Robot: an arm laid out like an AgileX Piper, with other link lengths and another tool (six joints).
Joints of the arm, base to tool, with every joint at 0 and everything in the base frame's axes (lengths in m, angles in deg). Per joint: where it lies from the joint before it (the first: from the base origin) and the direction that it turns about. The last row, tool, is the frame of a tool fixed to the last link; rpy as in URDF.
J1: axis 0 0 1 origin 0 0 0.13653
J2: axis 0 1 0 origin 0 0 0
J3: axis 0 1 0 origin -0.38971 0 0.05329
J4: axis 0.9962 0 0.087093 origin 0.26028 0 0.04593
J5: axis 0 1 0 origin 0 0 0
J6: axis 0.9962 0 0.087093 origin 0.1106 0 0.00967
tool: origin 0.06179 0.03 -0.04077 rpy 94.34 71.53 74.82
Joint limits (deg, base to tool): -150..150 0..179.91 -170..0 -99.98..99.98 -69.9..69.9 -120..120
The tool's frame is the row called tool.
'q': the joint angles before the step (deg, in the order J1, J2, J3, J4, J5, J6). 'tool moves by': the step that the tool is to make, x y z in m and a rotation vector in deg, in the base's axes. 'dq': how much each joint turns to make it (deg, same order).
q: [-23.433 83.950 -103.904 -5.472 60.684 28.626]
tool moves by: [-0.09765 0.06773 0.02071 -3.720 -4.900 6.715]
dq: [5.550 -16.235 10.898 0.010 -0.731 -2.056]
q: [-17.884 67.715 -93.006 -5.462 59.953 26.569]
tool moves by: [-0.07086 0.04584 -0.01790 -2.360 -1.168 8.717]
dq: [7.558 -11.490 9.776 0.059 -0.185 -2.336]
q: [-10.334 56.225 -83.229 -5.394 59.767 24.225]
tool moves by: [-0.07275 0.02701 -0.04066 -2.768 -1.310 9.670]
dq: [8.029 -12.378 11.832 0.274 -1.310 -3.112]
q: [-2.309 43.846 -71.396 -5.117 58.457 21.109]
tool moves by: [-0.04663 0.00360 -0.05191 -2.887 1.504 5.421]
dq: [4.304 -8.947 10.339 -0.343 -0.125 -2.905]
